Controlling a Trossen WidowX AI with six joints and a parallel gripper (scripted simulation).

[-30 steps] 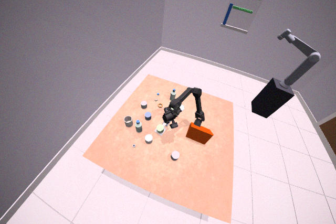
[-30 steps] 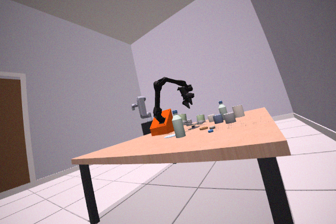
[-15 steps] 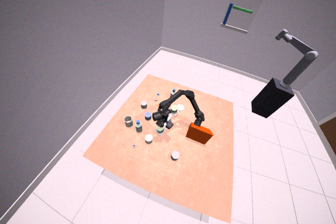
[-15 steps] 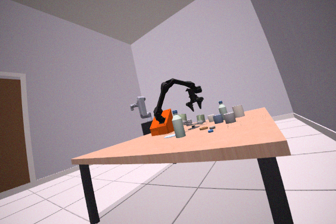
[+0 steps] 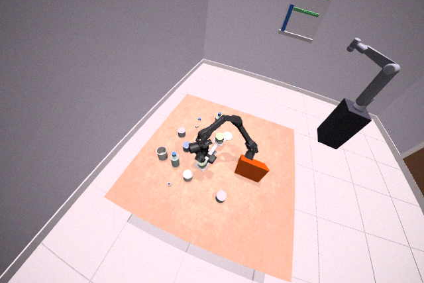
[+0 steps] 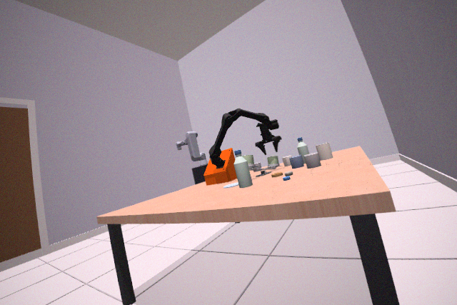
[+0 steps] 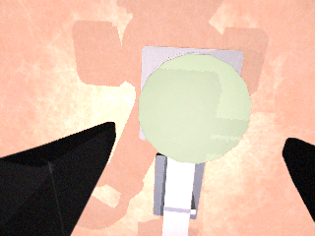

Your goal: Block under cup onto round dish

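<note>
Now: the pale green cup 5 cm below my gripper tip and 2 cm to the left of it. The rest, counted from my gripper tip: grey mug (31 cm ahead, 8 cm to the left, 7 cm below); blue cup (17 cm ahead, 8 cm to the right, 8 cm below); grey balance (14 cm to the right, 8 cm below, 1 cm behind).
</note>
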